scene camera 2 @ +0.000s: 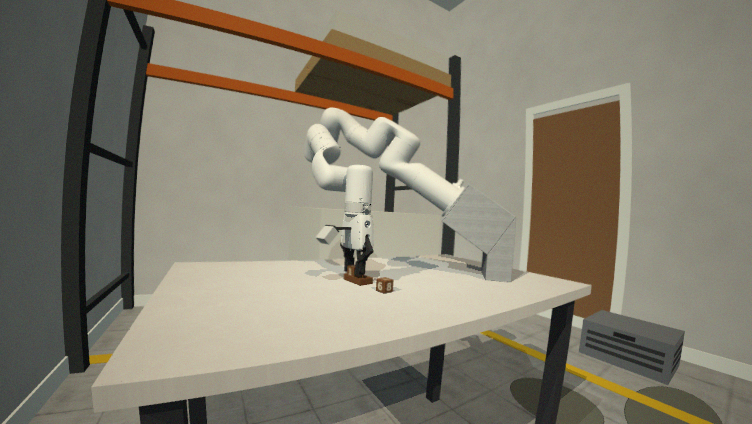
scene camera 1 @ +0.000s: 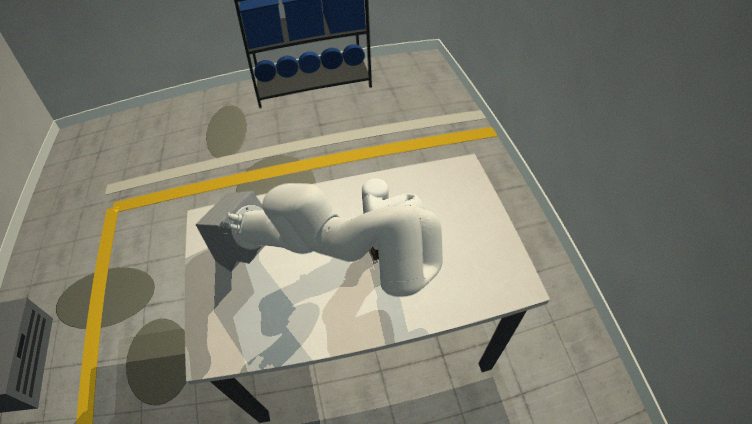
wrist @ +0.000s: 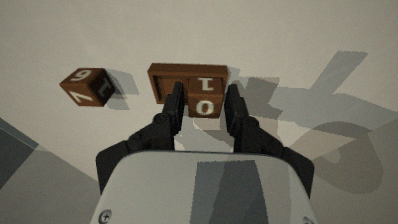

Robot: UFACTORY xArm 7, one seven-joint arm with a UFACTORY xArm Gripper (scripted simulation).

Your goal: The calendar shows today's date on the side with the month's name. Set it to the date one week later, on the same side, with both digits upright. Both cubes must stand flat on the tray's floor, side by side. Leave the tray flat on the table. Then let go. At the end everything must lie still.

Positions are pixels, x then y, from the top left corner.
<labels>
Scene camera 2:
my gripper: 354,272
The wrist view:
my gripper: 205,93
brown wooden tray: 162,76
</labels>
